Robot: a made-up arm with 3 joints. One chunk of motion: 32 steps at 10 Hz.
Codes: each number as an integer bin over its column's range. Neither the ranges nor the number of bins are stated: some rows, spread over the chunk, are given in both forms.
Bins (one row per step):
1: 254 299 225
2: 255 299 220
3: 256 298 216
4: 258 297 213
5: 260 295 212
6: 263 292 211
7: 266 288 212
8: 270 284 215
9: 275 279 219
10: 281 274 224
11: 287 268 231
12: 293 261 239
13: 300 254 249
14: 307 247 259
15: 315 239 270
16: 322 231 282
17: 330 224 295
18: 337 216 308
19: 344 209 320
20: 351 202 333
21: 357 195 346
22: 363 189 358
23: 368 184 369
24: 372 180 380
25: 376 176 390
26: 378 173 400
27: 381 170 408
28: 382 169 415
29: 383 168 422
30: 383 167 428
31: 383 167 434
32: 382 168 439
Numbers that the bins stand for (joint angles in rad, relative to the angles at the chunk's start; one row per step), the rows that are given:
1: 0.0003 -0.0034 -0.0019
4: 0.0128 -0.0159 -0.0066
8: 0.0501 -0.0971 -0.0059
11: 0.1030 -0.1970 0.0004
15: 0.1901 -0.3780 0.0157
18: 0.2586 -0.5216 0.0305
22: 0.3395 -0.6901 0.0501
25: 0.3799 -0.7713 0.0626
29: 0.4017 -0.8212 0.0752
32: 0.3986 -0.8212 0.0818
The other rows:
2: 0.0034 -0.0034 -0.0039
3: 0.0066 -0.0097 -0.0055
5: 0.0190 -0.0284 -0.0070
6: 0.0283 -0.0471 -0.0074
7: 0.0377 -0.0721 -0.0070
9: 0.0657 -0.1283 -0.0043
10: 0.0843 -0.1595 -0.0023
12: 0.1217 -0.2407 0.0035
13: 0.1435 -0.2844 0.0075
14: 0.1652 -0.3281 0.0114
16: 0.2119 -0.4279 0.0204
17: 0.2368 -0.4716 0.0255
19: 0.2804 -0.5653 0.0352
20: 0.3022 -0.6090 0.0403
21: 0.3208 -0.6527 0.0454
23: 0.3550 -0.7214 0.0544
24: 0.3675 -0.7463 0.0587
26: 0.3862 -0.7900 0.0666
27: 0.3955 -0.8087 0.0697
28: 0.3986 -0.8150 0.0724
30: 0.4017 -0.8275 0.0775
31: 0.4017 -0.8275 0.0799

